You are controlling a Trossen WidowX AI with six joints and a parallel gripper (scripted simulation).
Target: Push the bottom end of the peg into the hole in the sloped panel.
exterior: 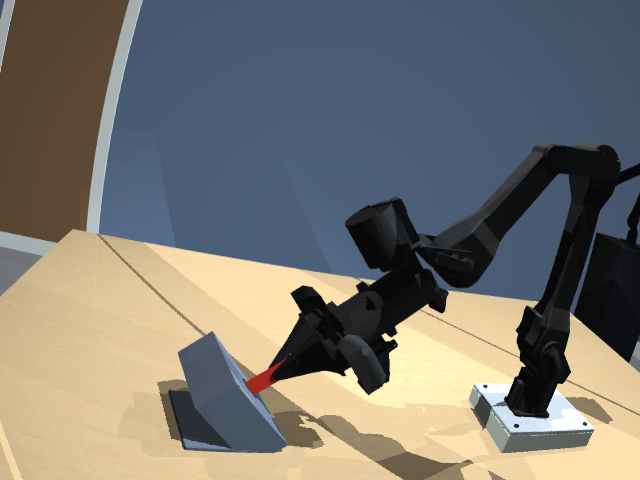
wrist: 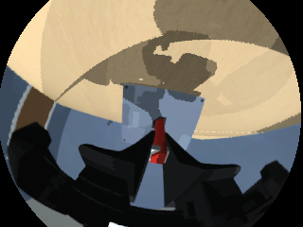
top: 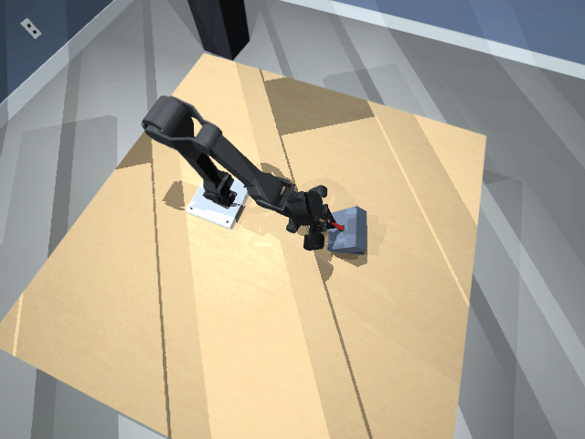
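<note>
Now: the sloped panel 4 cm below my gripper tip, 4 cm ahead of it and 2 cm to the left of it. From my gripper tip the other things lie so: red peg: 1 cm behind, 1 cm above.
</note>
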